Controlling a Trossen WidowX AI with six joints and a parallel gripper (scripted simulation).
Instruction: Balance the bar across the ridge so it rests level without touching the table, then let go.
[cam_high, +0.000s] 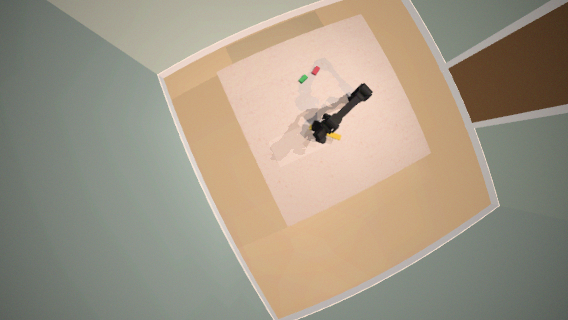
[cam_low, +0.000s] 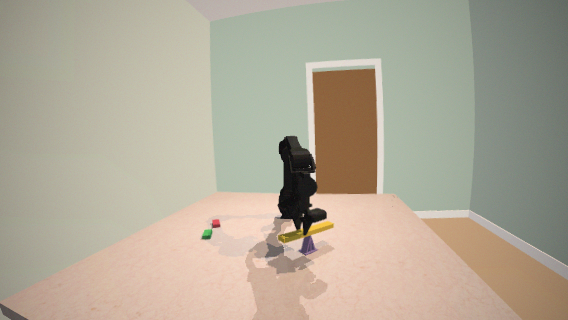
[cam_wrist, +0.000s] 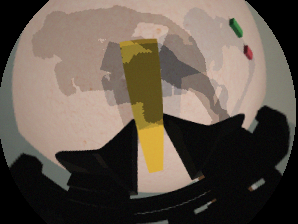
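My gripper tip is now 20 mm to the right of the long yellow bar and 20 mm past it. Round my gripper tip: small green block: 410 mm to the right, 70 mm below, 70 mm behind; small red block: 440 mm to the right, 190 mm behind, 70 mm below.
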